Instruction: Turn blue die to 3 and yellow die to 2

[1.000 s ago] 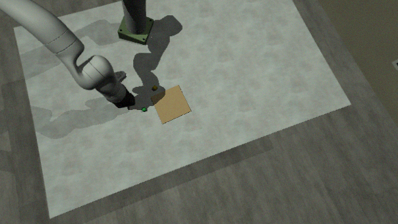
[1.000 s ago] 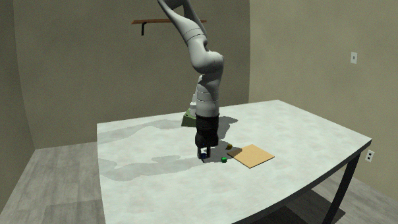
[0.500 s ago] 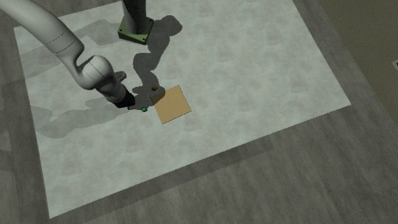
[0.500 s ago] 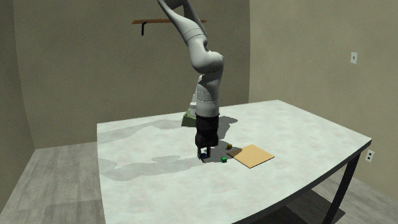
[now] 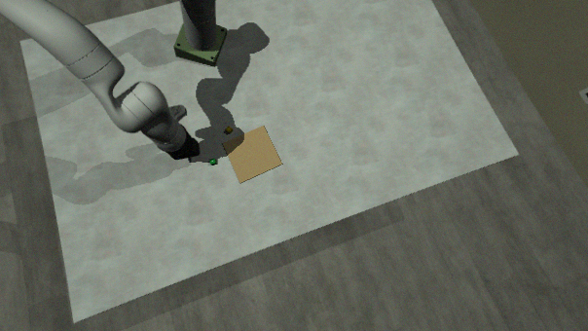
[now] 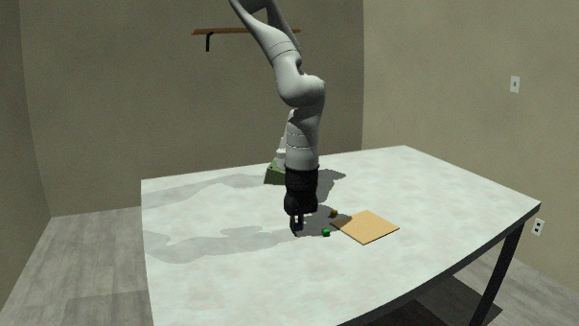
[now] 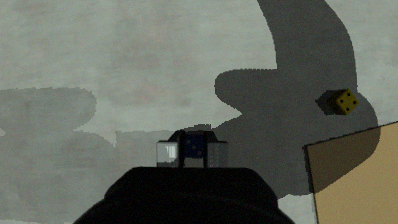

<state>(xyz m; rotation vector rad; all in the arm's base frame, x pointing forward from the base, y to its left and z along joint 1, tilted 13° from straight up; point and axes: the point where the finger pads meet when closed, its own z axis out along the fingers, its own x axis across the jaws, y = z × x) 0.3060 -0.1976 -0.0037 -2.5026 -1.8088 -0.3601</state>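
The tan mat lies 15 cm to the left of my hand, 11 cm ahead of it and 2 cm below it. From my hand the other things lie so: yellow die (13 cm to the left, 1 cm below); blue die (1 cm below); green die (7 cm ahead, 4 cm to the left, 1 cm below).
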